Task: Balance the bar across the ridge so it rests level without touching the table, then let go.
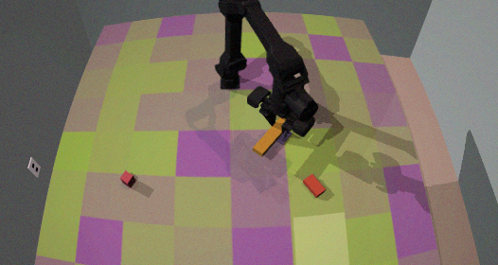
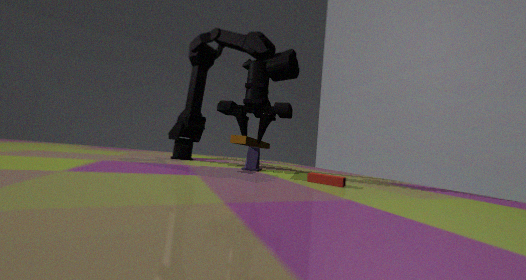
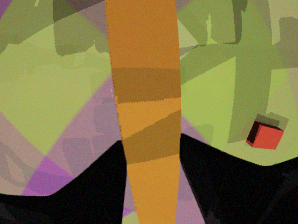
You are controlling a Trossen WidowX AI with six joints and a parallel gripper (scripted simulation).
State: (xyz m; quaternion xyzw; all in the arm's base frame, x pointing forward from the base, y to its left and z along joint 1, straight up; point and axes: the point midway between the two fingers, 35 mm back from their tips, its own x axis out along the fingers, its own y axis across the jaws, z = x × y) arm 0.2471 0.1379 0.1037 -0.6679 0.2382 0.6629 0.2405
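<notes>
Right now my gripper tip is 20 mm to the right of the bar and 20 mm past it. From my gripper tip the other things lie so: small red cube 450 mm to the right, 140 mm ahead, 50 mm below; flat red block 160 mm ahead, 100 mm to the left, 60 mm below.
</notes>
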